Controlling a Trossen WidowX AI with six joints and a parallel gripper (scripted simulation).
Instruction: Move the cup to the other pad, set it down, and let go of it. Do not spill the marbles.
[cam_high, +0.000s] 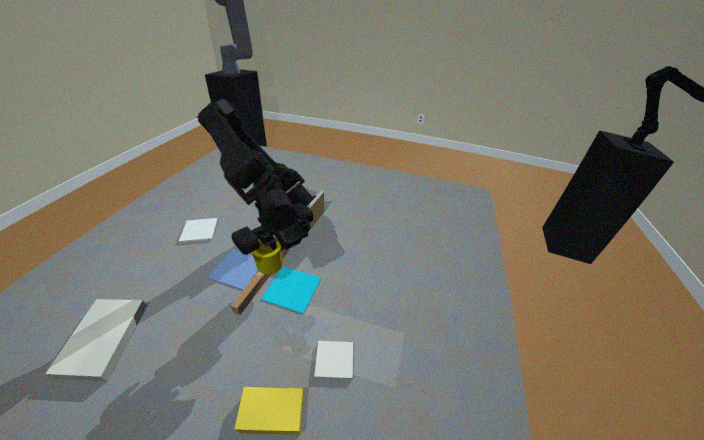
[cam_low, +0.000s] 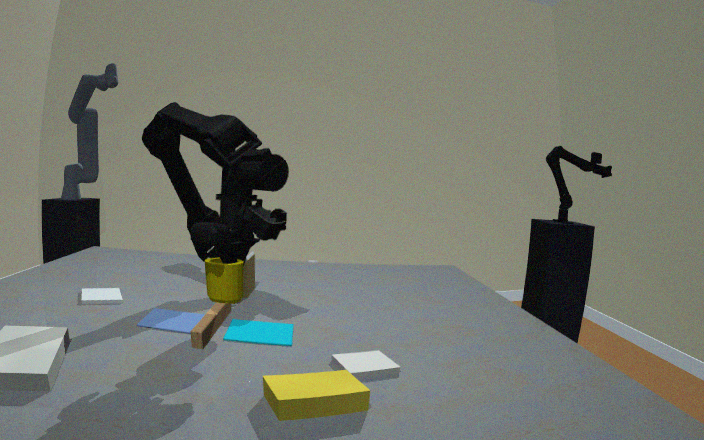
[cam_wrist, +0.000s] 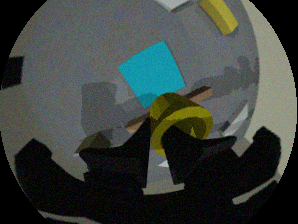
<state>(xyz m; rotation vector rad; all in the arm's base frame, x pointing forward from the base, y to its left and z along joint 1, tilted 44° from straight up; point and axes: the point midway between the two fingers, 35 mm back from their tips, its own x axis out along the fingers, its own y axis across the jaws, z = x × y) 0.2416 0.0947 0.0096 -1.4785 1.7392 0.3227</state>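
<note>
My gripper tip is 3 cm short of the wooden bar, 4 cm to the left of it and 8 cm above it. From my gripper tip the other things lie so: blue pad 4 cm ahead, 12 cm to the right, 10 cm below; yellow block 29 cm ahead, 16 cm to the left, 7 cm below; yellow cup 2 cm ahead, 1 cm to the right.
</note>
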